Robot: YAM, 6 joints.
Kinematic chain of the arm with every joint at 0, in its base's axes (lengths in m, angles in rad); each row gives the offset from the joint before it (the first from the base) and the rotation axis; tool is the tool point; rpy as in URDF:
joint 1: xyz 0 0 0.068 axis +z
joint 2: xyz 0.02 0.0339 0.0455 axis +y
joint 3: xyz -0.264 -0.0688 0 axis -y
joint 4: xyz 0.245 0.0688 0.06 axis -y
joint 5: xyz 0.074 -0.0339 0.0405 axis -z
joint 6: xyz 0.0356 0 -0.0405 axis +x
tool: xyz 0 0 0 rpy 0 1.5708 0
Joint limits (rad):
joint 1: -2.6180..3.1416
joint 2: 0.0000..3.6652
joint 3: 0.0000..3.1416
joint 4: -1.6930..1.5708
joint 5: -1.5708..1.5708
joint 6: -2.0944..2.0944
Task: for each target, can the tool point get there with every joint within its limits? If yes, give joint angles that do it. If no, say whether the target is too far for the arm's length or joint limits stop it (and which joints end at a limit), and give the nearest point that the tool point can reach.
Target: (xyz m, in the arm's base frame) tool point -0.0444 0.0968 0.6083
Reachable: yes | joints -1.3827 0.7910 2.1990 -0.8105 0.7976 1.2185
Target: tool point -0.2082 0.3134 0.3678
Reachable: yes | joints 2.2186 1.5827 1.2740 0.3840 0.7073 -0.5078
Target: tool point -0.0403 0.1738 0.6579
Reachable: yes | joints -1.2165 0.8786 2.1323 0.8077 -0.6825 1.3837
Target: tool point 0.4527 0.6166 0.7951
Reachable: no: too far | nearest point 0.2851 0.3883 0.5360 | short by 0.384 m
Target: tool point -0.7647 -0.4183 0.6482
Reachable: no: too far | nearest point -0.4771 -0.2735 0.4463 | short by 0.380 m
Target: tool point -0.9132 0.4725 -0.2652
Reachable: no: too far | nearest point -0.5381 0.2784 -0.1066 | short by 0.451 m
